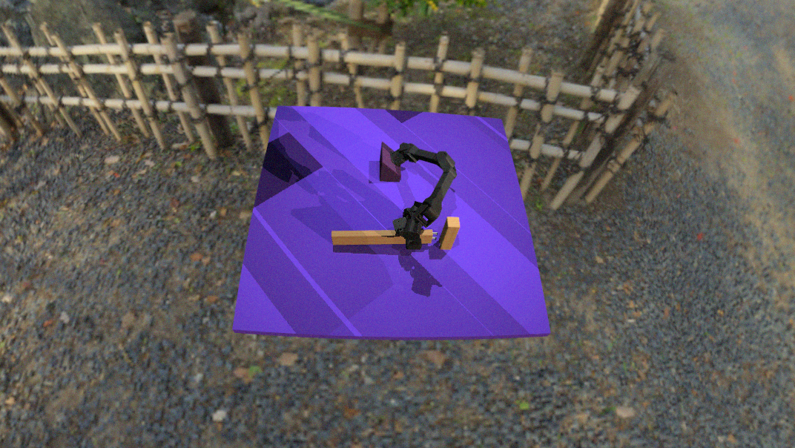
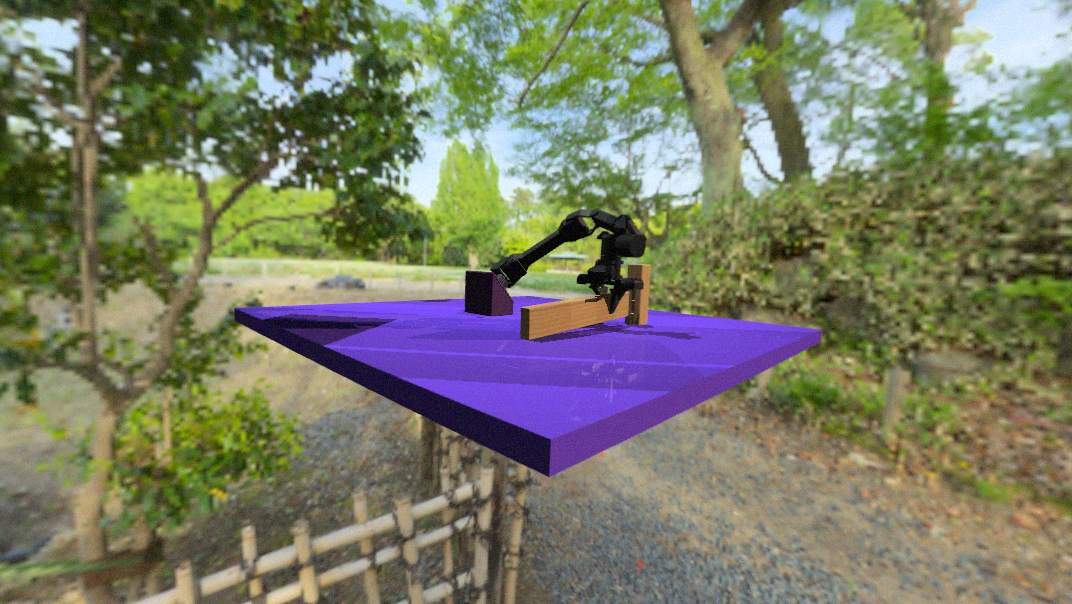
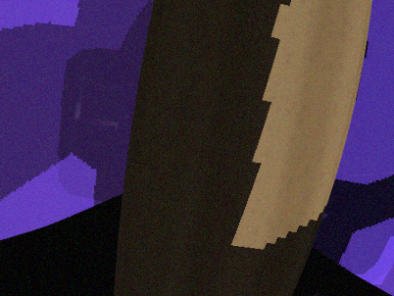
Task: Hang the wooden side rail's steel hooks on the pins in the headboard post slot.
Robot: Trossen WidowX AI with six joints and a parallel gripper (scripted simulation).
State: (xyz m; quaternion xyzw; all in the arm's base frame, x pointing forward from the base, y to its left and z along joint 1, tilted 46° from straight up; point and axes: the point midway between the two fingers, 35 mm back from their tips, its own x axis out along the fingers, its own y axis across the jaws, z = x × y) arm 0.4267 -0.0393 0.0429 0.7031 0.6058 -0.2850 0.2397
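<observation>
The wooden headboard post lies 2 cm ahead of my gripper tip, 16 cm to the left of it and 4 cm above it.
</observation>
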